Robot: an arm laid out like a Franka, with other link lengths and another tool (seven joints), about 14 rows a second.
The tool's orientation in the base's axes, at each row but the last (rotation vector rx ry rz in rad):
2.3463 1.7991 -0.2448
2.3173 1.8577 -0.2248
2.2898 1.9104 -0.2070
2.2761 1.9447 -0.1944
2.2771 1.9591 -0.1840
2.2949 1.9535 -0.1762
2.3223 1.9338 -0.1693
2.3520 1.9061 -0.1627
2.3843 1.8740 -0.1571
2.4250 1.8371 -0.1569
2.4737 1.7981 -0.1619
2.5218 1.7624 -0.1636
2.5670 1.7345 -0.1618
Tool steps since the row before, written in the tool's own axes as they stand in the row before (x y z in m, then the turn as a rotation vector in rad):
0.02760 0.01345 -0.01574 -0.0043 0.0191 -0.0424
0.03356 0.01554 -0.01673 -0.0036 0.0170 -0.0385
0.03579 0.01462 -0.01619 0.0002 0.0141 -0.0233
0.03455 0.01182 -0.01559 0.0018 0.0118 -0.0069
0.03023 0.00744 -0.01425 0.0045 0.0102 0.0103
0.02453 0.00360 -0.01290 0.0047 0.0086 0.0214
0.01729 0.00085 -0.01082 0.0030 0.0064 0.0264
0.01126 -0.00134 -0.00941 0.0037 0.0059 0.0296
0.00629 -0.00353 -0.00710 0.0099 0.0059 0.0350
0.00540 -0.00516 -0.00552 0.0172 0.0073 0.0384
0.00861 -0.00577 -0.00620 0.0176 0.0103 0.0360
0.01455 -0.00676 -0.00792 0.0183 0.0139 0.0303
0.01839 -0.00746 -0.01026 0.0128 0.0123 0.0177
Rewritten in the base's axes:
0.02046 0.02618 0.00932 0.0184 0.0011 0.0429
0.02267 0.03230 0.00951 0.0164 0.0014 0.0389
0.02090 0.03519 0.00902 0.0141 0.0025 0.0232
0.01715 0.03465 0.00904 0.0120 0.0012 0.0067
0.01194 0.03086 0.00880 0.0107 0.0010 -0.0107
0.00757 0.02547 0.00867 0.0090 -0.0004 -0.0217
0.00408 0.01835 0.00795 0.0065 -0.0024 -0.0264
0.00114 0.01259 0.00756 0.0061 -0.0021 -0.0297
-0.00184 0.00791 0.00604 0.0075 0.0030 -0.0360
-0.00338 0.00730 0.00464 0.0107 0.0091 -0.0403
-0.00261 0.01068 0.00500 0.0138 0.0089 -0.0380
-0.00098 0.01677 0.00617 0.0177 0.0089 -0.0325
0.00054 0.02070 0.00840 0.0150 0.0056 -0.0193

